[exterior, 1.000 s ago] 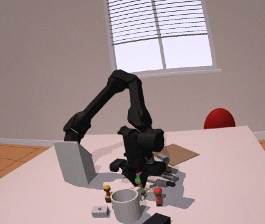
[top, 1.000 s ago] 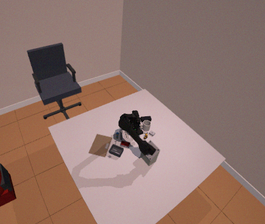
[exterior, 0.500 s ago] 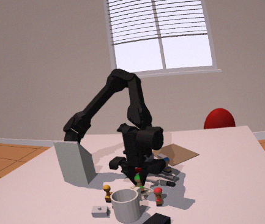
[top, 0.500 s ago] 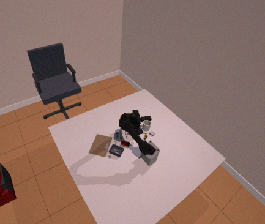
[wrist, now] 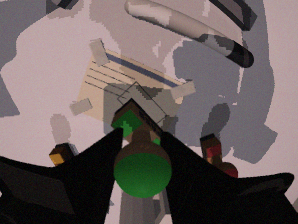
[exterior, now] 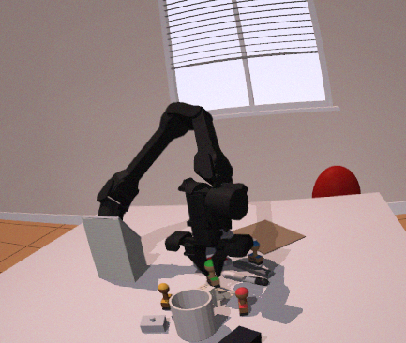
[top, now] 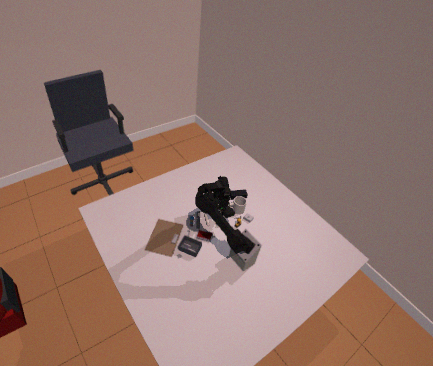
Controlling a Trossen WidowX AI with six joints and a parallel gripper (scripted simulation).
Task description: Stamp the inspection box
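Right now the card is 6 cm below my gripper tip, 1 cm to the left of it and 1 cm behind it. Also, from my gripper tip: marker (8 cm ahead, 6 cm to the left, 5 cm below); then green-knobbed stamp (right at my gripper tip); then red-knobbed stamp (7 cm to the right, 7 cm ahead, 4 cm below).
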